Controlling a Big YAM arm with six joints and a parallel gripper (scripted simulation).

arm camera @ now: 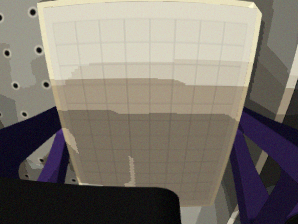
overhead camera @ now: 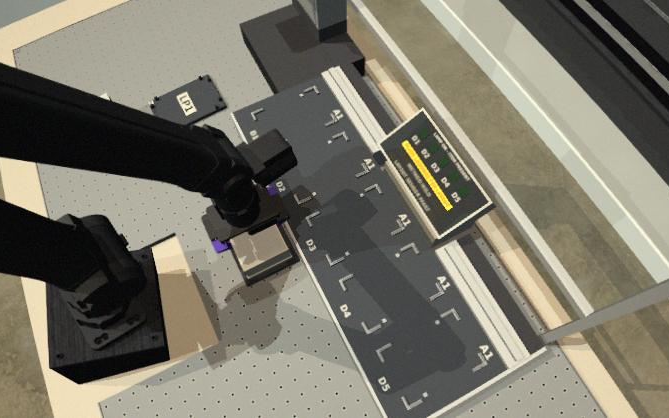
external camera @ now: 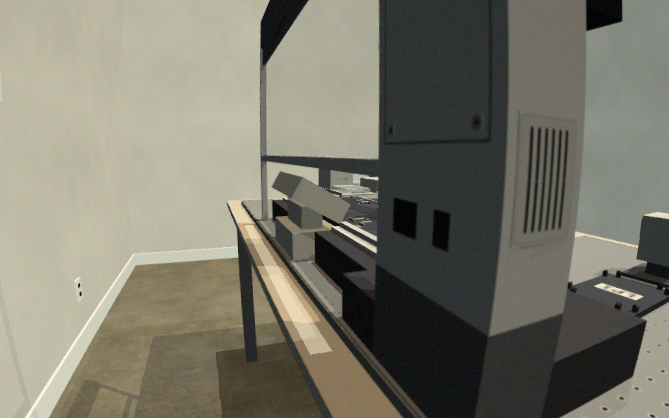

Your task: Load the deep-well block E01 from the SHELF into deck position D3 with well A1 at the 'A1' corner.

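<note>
The regrip nest RG lies 30 mm below my hand. Round my hand: ready key: 340 mm to the left, 100 mm behind, 40 mm above; then deep-well block: 10 mm below; then LP1 pad: 350 mm to the left, 60 mm ahead, 30 mm below.
</note>
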